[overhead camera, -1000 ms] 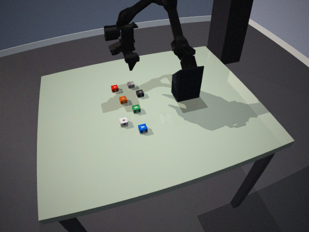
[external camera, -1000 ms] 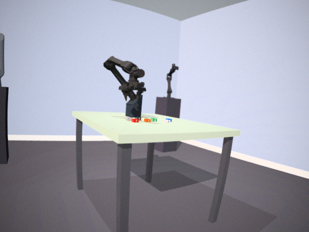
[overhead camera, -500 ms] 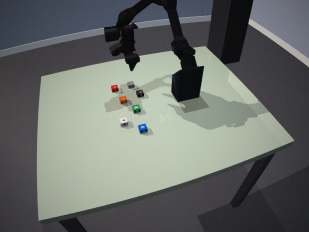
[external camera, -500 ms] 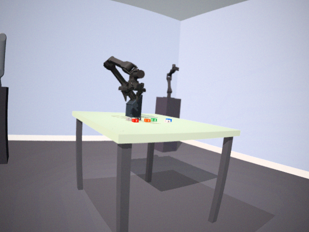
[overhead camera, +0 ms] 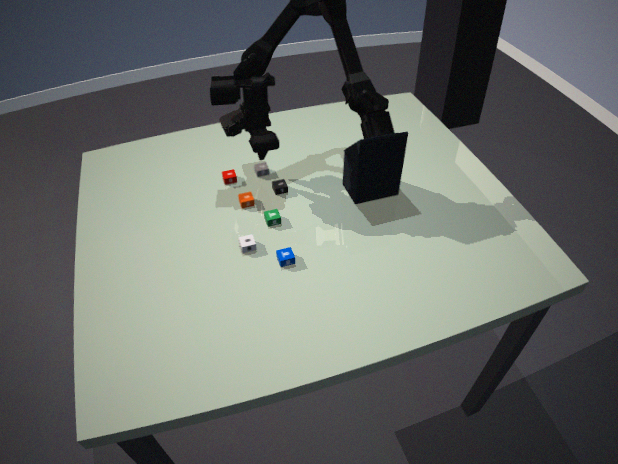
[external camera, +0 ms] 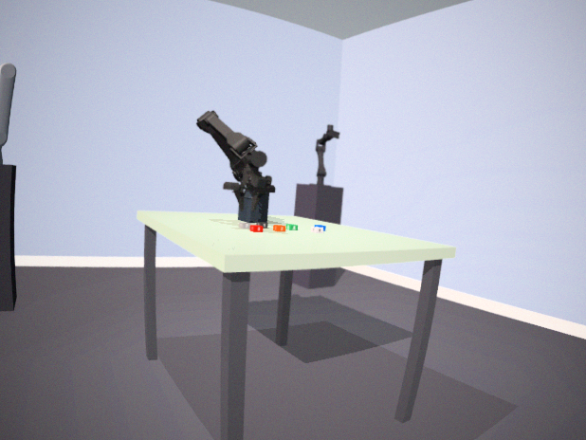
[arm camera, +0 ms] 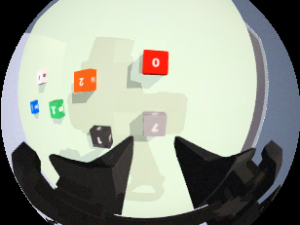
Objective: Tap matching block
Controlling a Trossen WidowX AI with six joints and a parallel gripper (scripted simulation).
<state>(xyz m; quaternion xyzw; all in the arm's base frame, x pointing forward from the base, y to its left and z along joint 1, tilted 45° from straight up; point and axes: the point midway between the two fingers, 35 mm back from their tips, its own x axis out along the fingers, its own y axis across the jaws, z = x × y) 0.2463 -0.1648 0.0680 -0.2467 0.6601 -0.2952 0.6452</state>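
My gripper tip is now 5 cm above the grey block. Round my gripper tip: black block 8 cm to the left, 5 cm below, 3 cm behind; orange block 10 cm to the left, 7 cm ahead, 5 cm below; red block 8 cm ahead, 5 cm below, 1 cm to the right.
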